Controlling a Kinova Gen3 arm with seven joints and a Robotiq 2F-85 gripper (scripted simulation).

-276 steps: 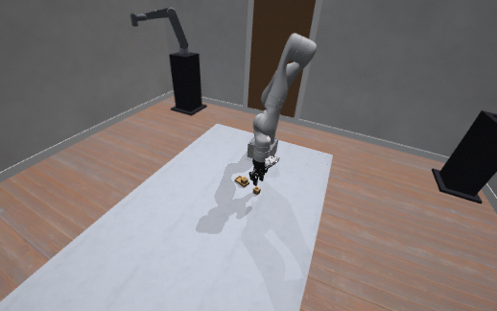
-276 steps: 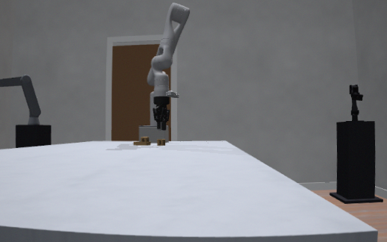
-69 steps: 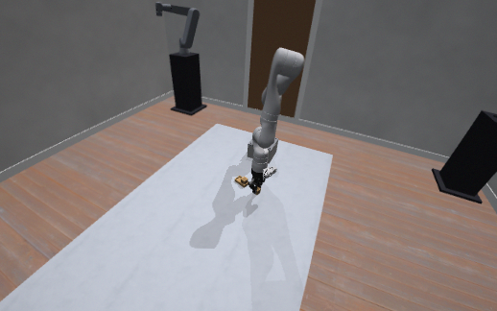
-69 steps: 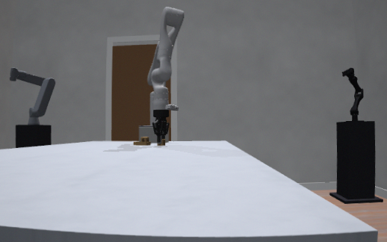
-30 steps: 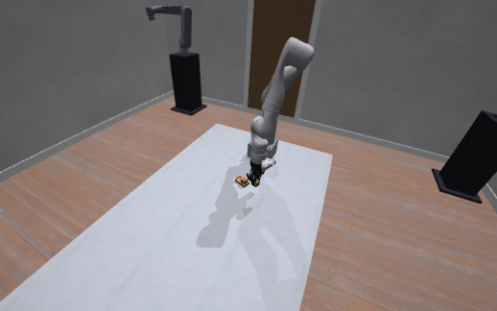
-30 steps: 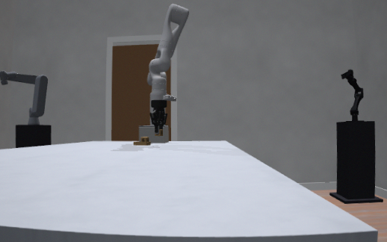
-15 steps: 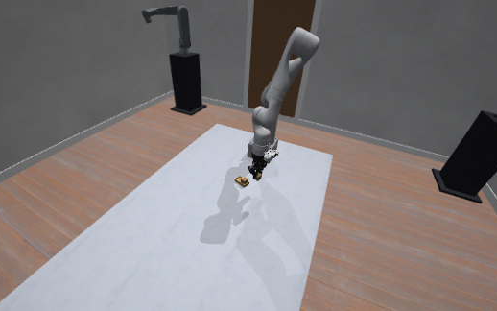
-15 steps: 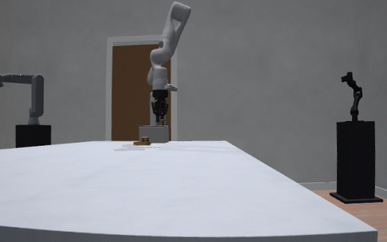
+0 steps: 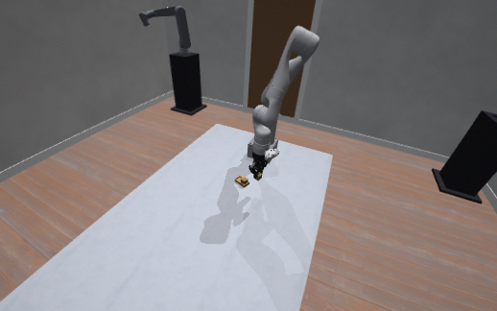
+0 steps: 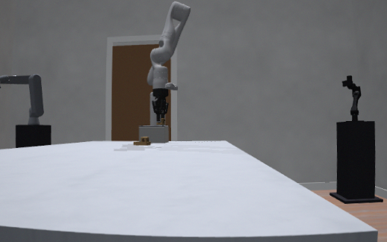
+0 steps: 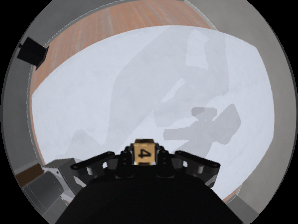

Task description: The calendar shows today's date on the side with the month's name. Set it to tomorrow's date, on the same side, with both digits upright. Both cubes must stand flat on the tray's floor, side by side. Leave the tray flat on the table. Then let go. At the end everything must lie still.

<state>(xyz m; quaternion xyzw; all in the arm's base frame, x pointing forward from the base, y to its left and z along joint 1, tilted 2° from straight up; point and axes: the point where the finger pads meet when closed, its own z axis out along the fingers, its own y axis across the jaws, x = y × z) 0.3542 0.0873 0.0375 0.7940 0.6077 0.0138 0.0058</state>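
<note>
Right now the wooden calendar tray is 3 cm behind my hand, 10 cm to the right of it and 12 cm below it. Also, from my hand: wooden digit cube 1 cm below.
</note>
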